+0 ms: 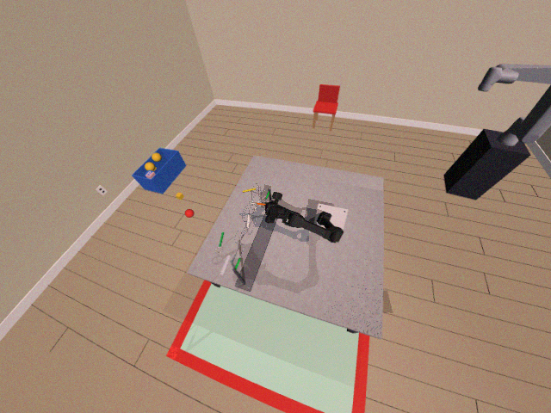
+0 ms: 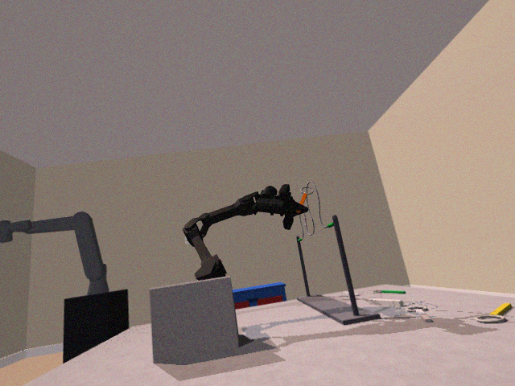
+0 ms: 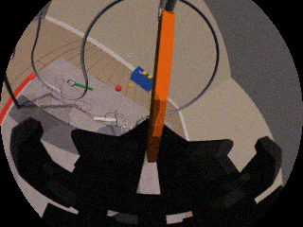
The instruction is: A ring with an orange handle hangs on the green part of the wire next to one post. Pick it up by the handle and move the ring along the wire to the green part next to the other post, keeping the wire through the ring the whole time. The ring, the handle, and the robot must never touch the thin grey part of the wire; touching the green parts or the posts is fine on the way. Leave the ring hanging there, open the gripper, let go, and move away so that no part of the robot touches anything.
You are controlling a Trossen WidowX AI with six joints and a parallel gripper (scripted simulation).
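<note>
My gripper tip is 7 cm below the orange-handled ring, 6 cm to the right of it and 1 cm short of it.
</note>
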